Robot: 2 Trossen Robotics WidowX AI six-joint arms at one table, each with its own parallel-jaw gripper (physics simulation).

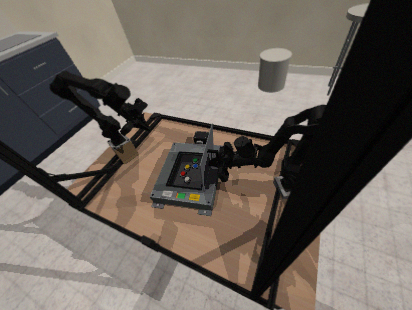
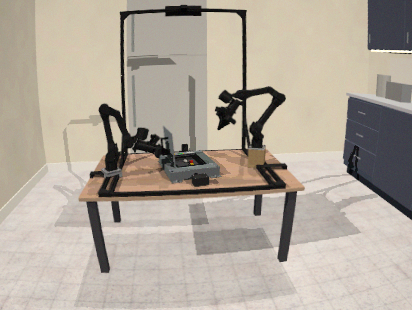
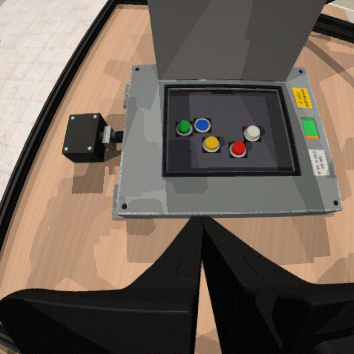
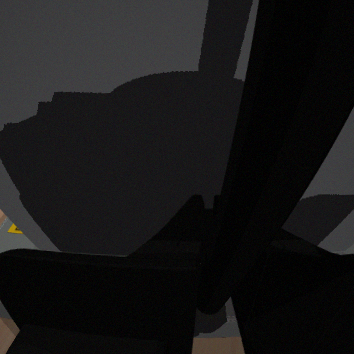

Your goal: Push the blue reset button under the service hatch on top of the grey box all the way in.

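The grey box (image 1: 162, 182) (image 2: 184, 176) (image 3: 140, 175) lies in the middle of the table. Its service hatch (image 1: 206, 155) (image 2: 169, 138) (image 3: 211, 35) (image 4: 88, 42) stands upright and open. In the recess sits the blue button (image 1: 195, 166) (image 3: 202, 125), beside green (image 3: 184, 127), yellow (image 3: 211, 143), red (image 3: 238, 148) and white (image 3: 252, 133) buttons. My right gripper (image 1: 212, 154) (image 2: 164, 148) (image 4: 206, 203) is shut on the hatch handle at the back of the hatch. My left gripper (image 1: 144, 126) (image 2: 221, 127) (image 3: 199, 223) is shut and empty. It hangs high in the air, off the box's side and well apart from the buttons.
A small black box (image 1: 200, 136) (image 2: 200, 179) (image 3: 84, 137) sits against one side of the grey box. A black rail frame (image 1: 149, 243) (image 2: 174, 192) borders the table. A tan block (image 1: 125, 151) (image 2: 256, 157) carries the left arm's base.
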